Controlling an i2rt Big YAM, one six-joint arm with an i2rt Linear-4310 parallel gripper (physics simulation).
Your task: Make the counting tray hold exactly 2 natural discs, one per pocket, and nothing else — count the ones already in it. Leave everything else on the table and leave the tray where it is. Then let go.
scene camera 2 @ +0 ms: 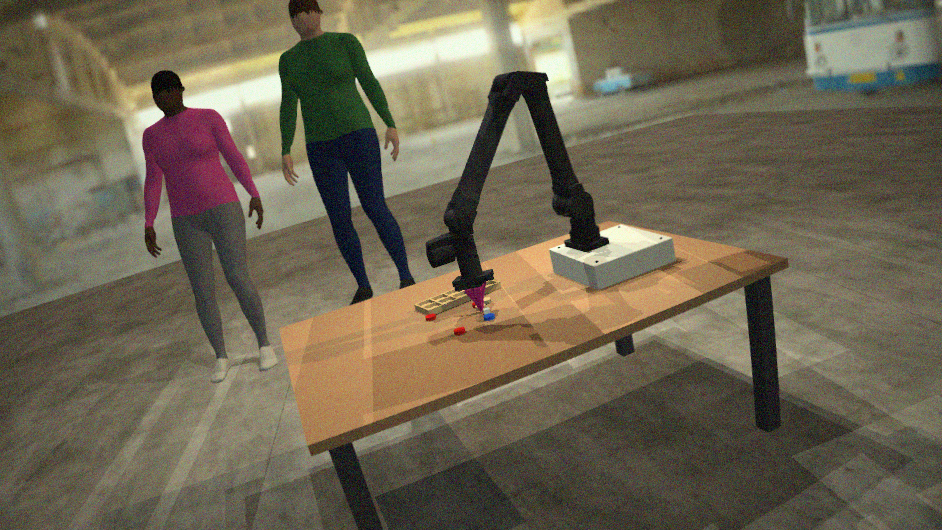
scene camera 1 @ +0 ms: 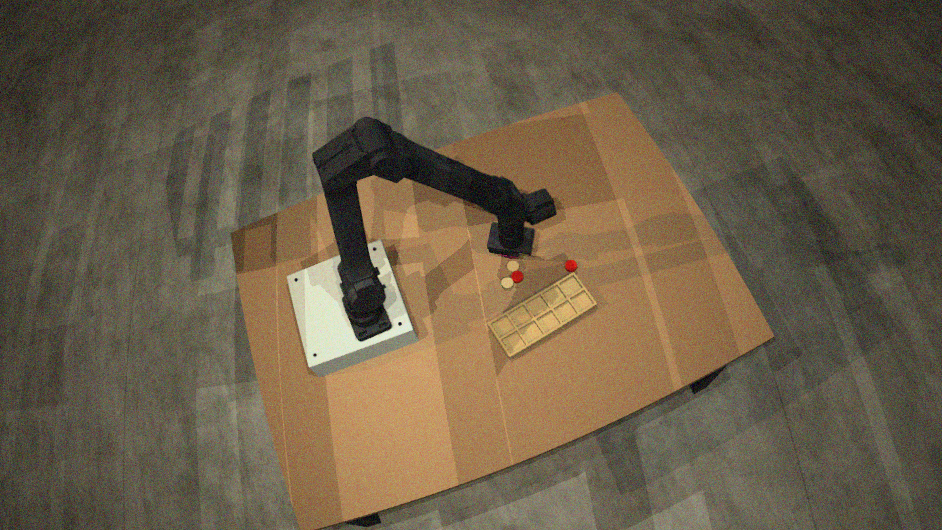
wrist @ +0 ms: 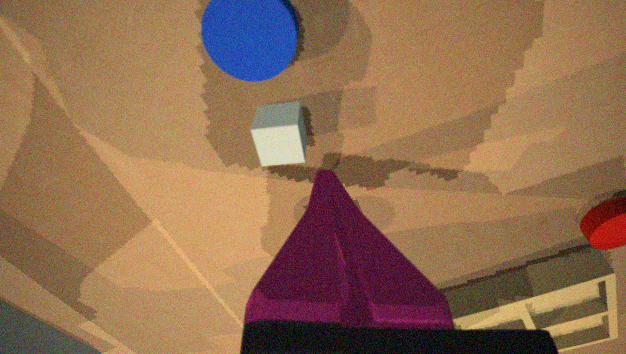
Labels:
My gripper shows in scene camera 2, in scene camera 1 [511, 256] and in the wrist view. A counting tray shows in scene camera 2 [452, 298], in scene camera 1 and in the wrist view. One and the same spot on the counting tray: [wrist: 570, 296] is [scene camera 1: 574, 288]. One and the same spot on my gripper: [wrist: 337, 276] is [scene camera 2: 475, 292].

